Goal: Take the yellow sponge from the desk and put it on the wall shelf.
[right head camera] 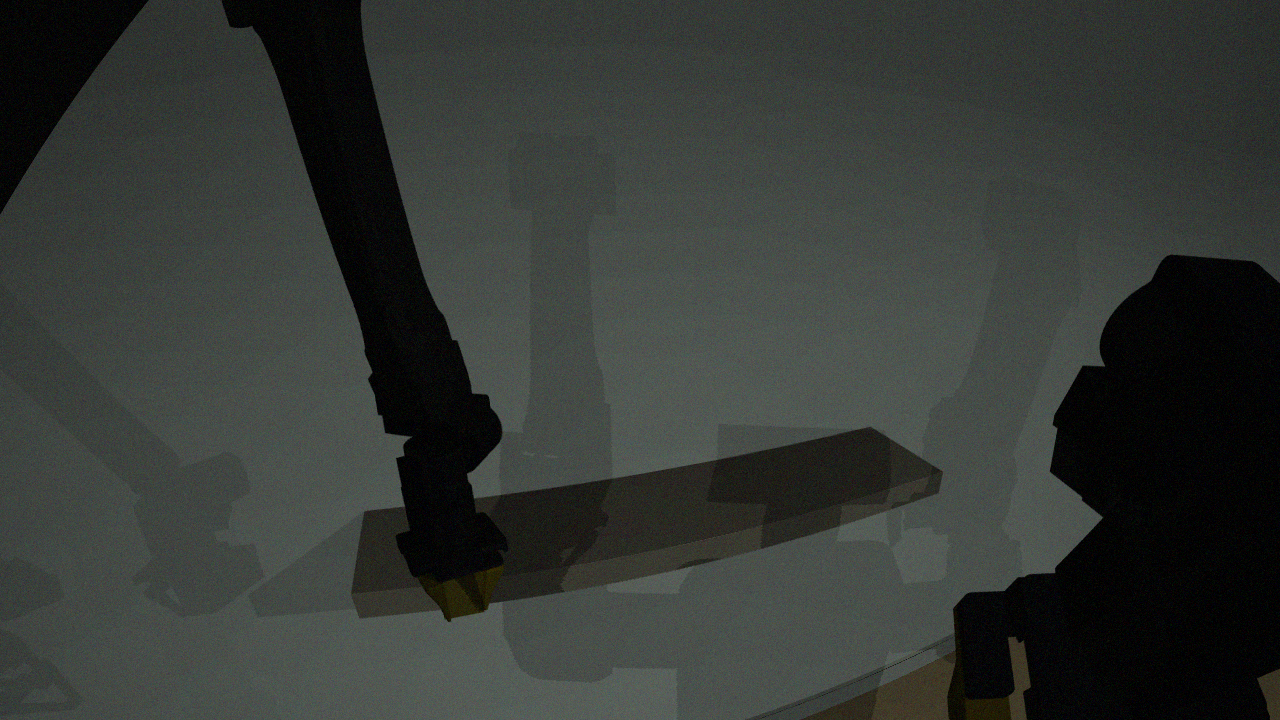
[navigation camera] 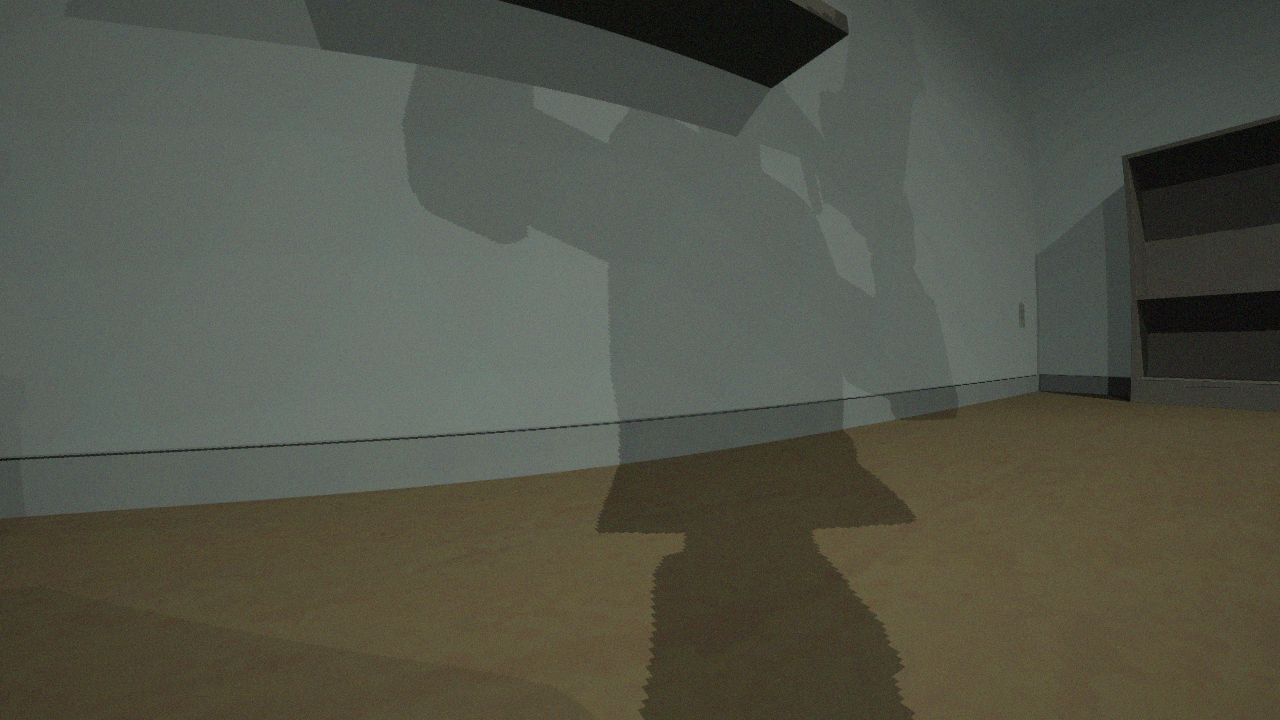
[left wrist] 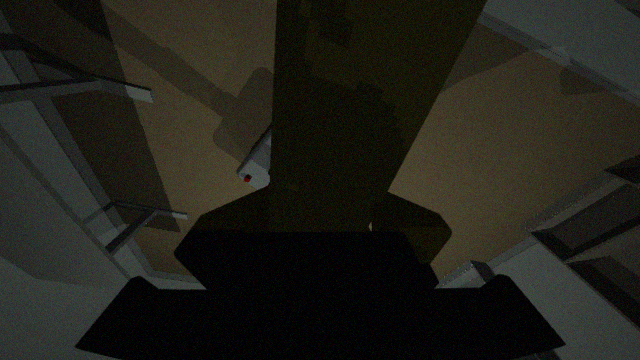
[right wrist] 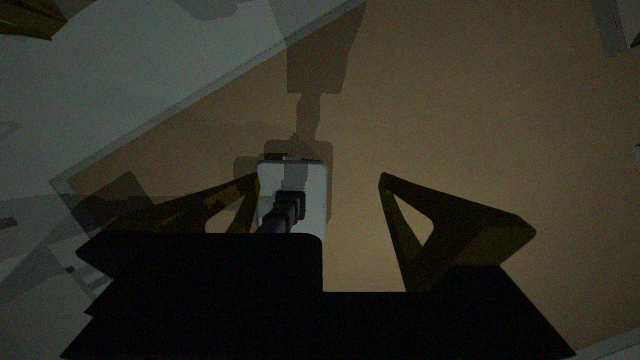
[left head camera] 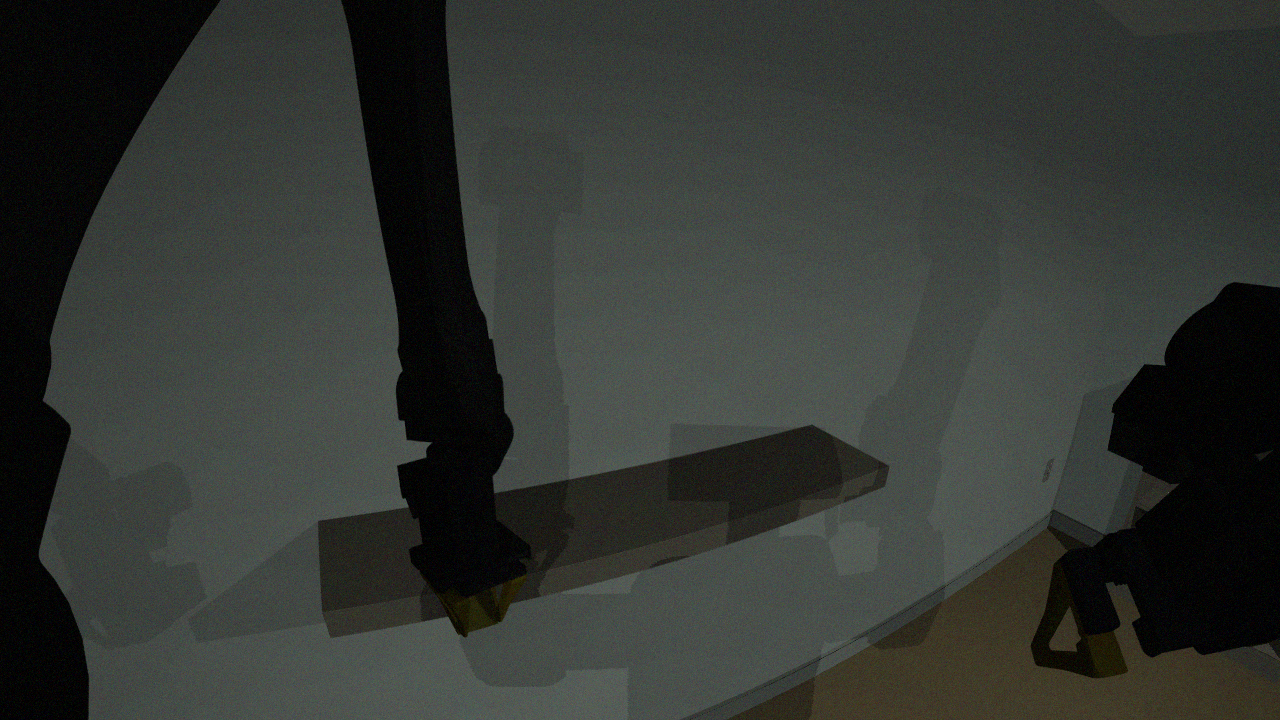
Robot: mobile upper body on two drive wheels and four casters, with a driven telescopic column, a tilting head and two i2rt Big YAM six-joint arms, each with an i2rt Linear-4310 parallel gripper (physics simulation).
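Note:
The yellow sponge [left wrist: 345, 125] fills the upper middle of the left wrist view as a dark yellow block. My left gripper [left head camera: 478, 607] [right head camera: 462, 591] [left wrist: 319, 179] is shut on it. In both head views the sponge is hard to tell from the yellow fingers. The wall shelf [left head camera: 626, 519] [right head camera: 671, 510] [navigation camera: 760, 53] is a long brown board. The left gripper overlaps its left part in the head views, with the tips at its front edge; the height gap cannot be judged. My right gripper [right wrist: 319, 179] [left head camera: 1078, 626] is open and empty, to the right of the shelf. The desk is not identifiable.
A bookcase [navigation camera: 1132, 268] stands at the right in the navigation view. A white block [right wrist: 312, 185] with a dark post shows below the right gripper. Dark bars [left wrist: 132, 230] stick out at the left of the left wrist view. The wall [navigation camera: 268, 268] rises behind the shelf.

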